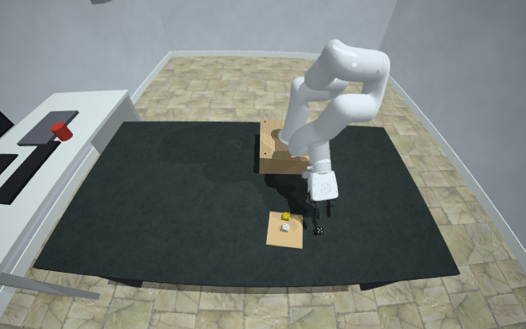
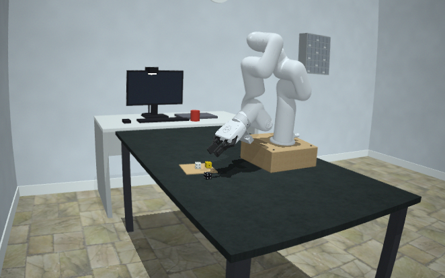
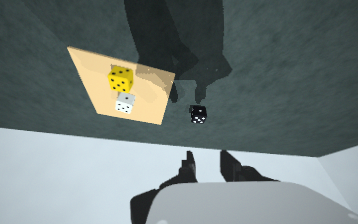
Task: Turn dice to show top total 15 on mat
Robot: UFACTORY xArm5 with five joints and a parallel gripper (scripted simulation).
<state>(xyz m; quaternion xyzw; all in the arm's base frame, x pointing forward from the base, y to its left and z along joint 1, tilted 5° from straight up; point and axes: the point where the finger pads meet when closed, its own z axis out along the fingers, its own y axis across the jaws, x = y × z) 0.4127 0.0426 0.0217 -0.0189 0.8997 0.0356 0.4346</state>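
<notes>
The black die lies 100 mm below my hand and 30 mm ahead of it. Also, from my hand: tan mat 130 mm to the right, 110 mm below, 10 mm ahead; yellow die 120 mm to the right, 100 mm below, 40 mm behind; white die 130 mm to the right, 100 mm below.
</notes>
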